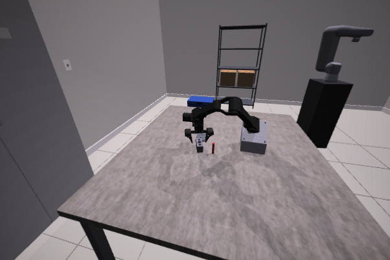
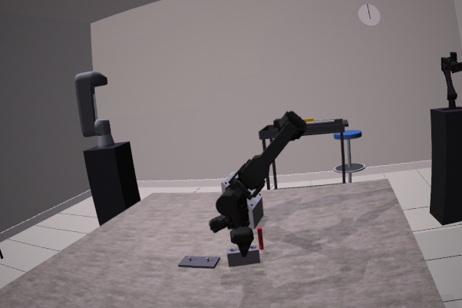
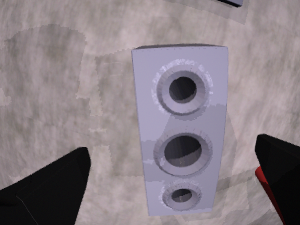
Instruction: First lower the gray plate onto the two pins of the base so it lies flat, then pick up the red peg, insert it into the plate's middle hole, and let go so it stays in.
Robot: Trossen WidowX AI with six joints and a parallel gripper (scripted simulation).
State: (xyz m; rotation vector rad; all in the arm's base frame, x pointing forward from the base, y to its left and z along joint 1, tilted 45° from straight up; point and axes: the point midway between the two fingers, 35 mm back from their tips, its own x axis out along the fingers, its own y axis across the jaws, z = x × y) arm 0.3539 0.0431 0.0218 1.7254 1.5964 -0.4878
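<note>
My gripper tip is now 10 mm above the gray plate. Round my gripper tip: dark base 10 mm behind, 150 mm to the right, 40 mm below; red peg 100 mm behind, 40 mm to the left, 10 mm below.
</note>
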